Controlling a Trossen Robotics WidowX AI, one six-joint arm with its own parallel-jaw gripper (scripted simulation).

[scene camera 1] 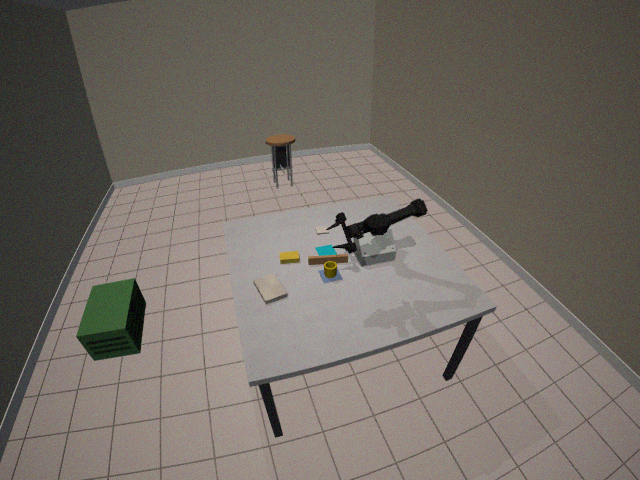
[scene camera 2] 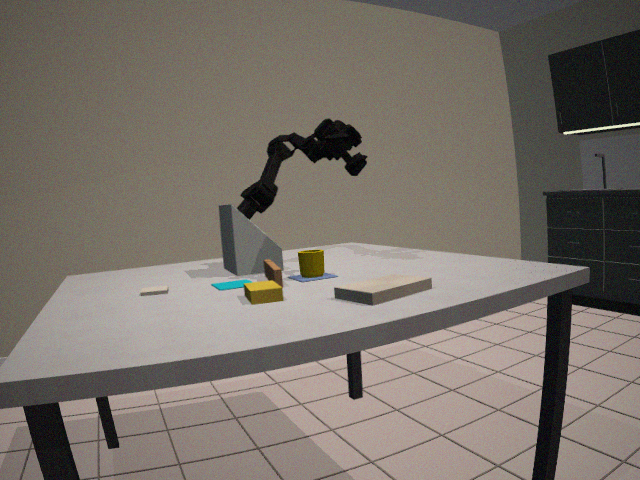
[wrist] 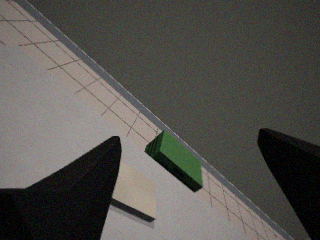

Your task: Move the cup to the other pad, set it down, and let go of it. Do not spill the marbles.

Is the gripper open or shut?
Open.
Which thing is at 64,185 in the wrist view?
The gripper.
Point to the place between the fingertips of the gripper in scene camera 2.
At 357,146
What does the gripper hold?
Nothing.
